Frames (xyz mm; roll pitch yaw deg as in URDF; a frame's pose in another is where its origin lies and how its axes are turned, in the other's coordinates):
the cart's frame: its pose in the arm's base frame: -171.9 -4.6 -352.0 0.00 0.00 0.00
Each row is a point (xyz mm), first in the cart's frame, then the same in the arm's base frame.
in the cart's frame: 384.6 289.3 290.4
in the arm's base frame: 212.7 284.7 -61.6
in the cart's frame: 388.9 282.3 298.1
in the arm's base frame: 217.0 277.7 -53.9
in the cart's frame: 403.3 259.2 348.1
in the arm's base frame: 231.4 254.6 -3.9
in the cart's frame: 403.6 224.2 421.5
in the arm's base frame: 231.7 219.6 69.5
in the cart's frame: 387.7 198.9 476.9
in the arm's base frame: 215.8 194.3 124.9
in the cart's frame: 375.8 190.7 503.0
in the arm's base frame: 203.9 186.1 151.0
